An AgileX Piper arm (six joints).
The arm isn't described. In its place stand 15 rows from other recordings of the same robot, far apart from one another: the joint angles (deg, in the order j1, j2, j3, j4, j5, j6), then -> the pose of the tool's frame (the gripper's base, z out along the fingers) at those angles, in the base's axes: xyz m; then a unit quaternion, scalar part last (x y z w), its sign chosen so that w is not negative.
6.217 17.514 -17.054 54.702 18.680 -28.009 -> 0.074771 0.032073 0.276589 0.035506 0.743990 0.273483 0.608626
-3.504 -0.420 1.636 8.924 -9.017 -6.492 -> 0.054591 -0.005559 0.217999 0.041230 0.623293 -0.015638 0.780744
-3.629 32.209 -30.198 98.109 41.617 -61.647 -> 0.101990 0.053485 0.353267 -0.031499 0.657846 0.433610 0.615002
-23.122 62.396 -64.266 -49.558 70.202 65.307 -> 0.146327 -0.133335 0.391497 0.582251 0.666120 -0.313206 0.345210
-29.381 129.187 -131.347 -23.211 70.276 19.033 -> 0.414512 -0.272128 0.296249 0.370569 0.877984 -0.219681 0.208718
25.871 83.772 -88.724 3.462 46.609 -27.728 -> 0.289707 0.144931 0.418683 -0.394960 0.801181 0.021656 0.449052
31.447 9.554 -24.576 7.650 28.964 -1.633 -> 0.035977 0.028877 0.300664 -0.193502 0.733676 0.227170 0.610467
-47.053 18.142 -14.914 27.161 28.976 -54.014 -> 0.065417 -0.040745 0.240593 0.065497 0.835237 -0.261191 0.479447
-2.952 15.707 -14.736 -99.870 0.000 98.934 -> 0.077858 -0.004015 0.282546 0.011995 0.681731 -0.024815 0.731084
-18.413 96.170 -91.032 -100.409 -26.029 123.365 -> 0.393162 -0.089491 0.413563 0.107459 0.727465 0.182819 0.652553
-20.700 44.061 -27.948 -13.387 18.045 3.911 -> 0.141581 -0.060476 0.276774 0.107021 0.853261 -0.159727 0.484747
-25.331 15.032 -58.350 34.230 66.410 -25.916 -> -0.013073 0.058090 0.416762 -0.066954 0.773327 0.016541 0.630245
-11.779 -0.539 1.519 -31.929 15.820 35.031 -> 0.050825 -0.024001 0.183581 0.151314 0.747536 -0.098269 0.639247
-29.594 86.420 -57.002 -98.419 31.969 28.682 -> 0.264734 -0.205165 0.298113 -0.131299 0.789202 -0.570912 0.184337
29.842 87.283 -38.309 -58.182 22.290 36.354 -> 0.247795 0.108342 0.177058 -0.353113 0.876646 -0.130561 0.299595
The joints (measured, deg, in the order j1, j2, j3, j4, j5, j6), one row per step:
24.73 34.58 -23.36 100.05 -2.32 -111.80
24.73 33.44 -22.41 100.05 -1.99 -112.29
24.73 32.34 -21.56 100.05 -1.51 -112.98
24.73 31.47 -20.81 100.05 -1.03 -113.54
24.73 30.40 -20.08 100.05 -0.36 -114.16
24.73 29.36 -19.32 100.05 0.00 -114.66
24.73 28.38 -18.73 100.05 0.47 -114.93
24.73 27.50 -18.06 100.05 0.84 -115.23
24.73 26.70 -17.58 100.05 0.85 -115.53
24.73 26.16 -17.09 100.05 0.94 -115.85
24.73 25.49 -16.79 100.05 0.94 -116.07
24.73 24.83 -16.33 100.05 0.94 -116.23
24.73 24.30 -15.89 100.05 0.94 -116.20
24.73 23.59 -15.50 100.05 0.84 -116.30
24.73 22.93 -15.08 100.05 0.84 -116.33
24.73 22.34 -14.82 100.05 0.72 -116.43
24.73 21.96 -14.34 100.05 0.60 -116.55
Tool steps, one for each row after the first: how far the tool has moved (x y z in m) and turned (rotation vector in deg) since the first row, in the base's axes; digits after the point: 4 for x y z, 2 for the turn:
-0.0036 -0.0011 -0.0030 -0.31 -0.40 0.38
-0.0070 -0.0018 -0.0055 -0.76 -0.95 0.92
-0.0098 -0.0023 -0.0080 -1.14 -1.34 1.45
-0.0132 -0.0027 -0.0100 -1.46 -1.98 2.17
-0.0162 -0.0035 -0.0123 -1.74 -2.48 2.56
-0.0191 -0.0040 -0.0137 -1.75 -3.02 3.04
-0.0217 -0.0046 -0.0159 -1.88 -3.38 3.42
-0.0238 -0.0055 -0.0173 -2.03 -3.80 3.45
-0.0252 -0.0060 -0.0192 -2.29 -3.99 3.57
-0.0269 -0.0068 -0.0197 -2.34 -4.42 3.58
-0.0285 -0.0075 -0.0213 -2.41 -4.67 3.58
-0.0298 -0.0081 -0.0230 -2.35 -4.74 3.58
-0.0314 -0.0090 -0.0241 -2.33 -5.06 3.48
-0.0329 -0.0097 -0.0255 -2.26 -5.29 3.47
-0.0343 -0.0105 -0.0261 -2.24 -5.62 3.35
-0.0350 -0.0111 -0.0283 -2.41 -5.55 3.24

